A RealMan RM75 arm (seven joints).
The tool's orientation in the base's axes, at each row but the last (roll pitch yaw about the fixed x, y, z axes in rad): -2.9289, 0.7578, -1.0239; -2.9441, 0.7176, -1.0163; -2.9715, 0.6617, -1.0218; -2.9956, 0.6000, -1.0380; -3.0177, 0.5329, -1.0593
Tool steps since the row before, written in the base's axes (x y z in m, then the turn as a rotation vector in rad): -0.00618, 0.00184, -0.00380, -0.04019, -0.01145, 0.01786; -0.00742, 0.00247, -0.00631, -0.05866, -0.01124, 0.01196; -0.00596, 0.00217, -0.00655, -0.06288, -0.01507, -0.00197; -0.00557, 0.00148, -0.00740, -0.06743, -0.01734, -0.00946; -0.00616, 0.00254, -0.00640, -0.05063, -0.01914, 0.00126
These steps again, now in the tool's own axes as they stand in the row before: -0.00086, 0.00550, 0.00500, -0.02035, 0.03825, -0.01371; -0.00038, 0.00662, 0.00755, -0.02393, 0.05569, -0.00603; 0.00011, 0.00529, 0.00743, -0.01453, 0.06296, 0.00321; 0.00079, 0.00523, 0.00775, -0.01060, 0.06890, 0.00878; -0.00125, 0.00511, 0.00760, -0.00761, 0.05348, -0.00361
